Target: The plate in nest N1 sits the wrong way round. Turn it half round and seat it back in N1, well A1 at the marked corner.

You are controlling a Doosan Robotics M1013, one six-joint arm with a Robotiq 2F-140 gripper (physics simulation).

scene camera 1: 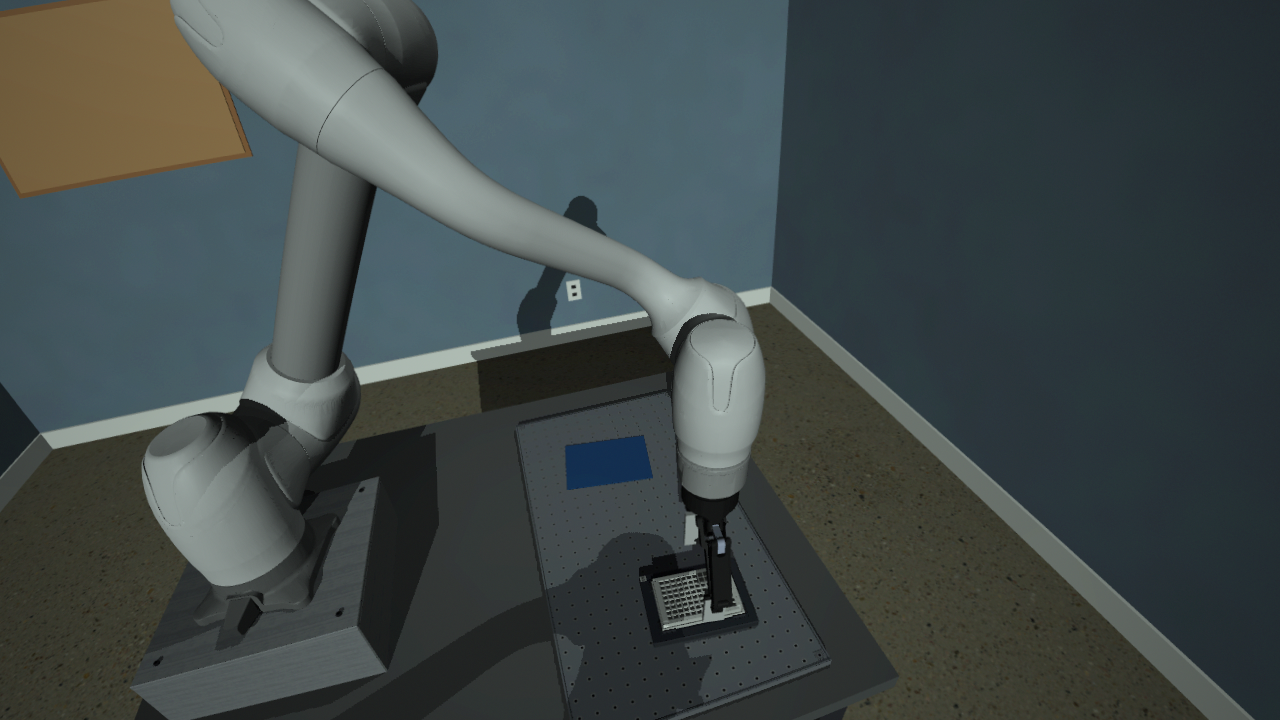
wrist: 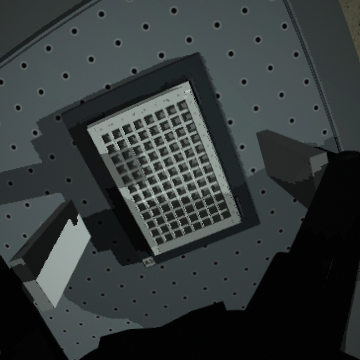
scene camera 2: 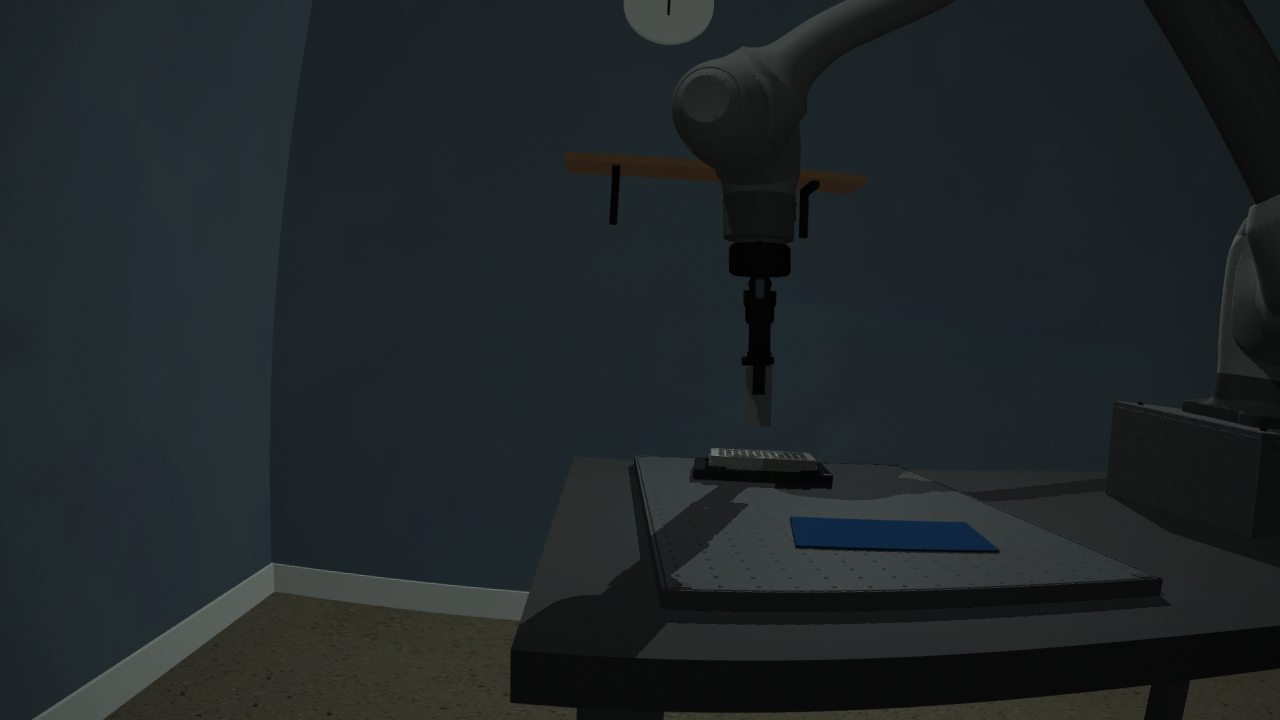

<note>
I see my gripper and a dark nest N1.
My gripper shows as well in scene camera 1 and in the wrist view.
</note>
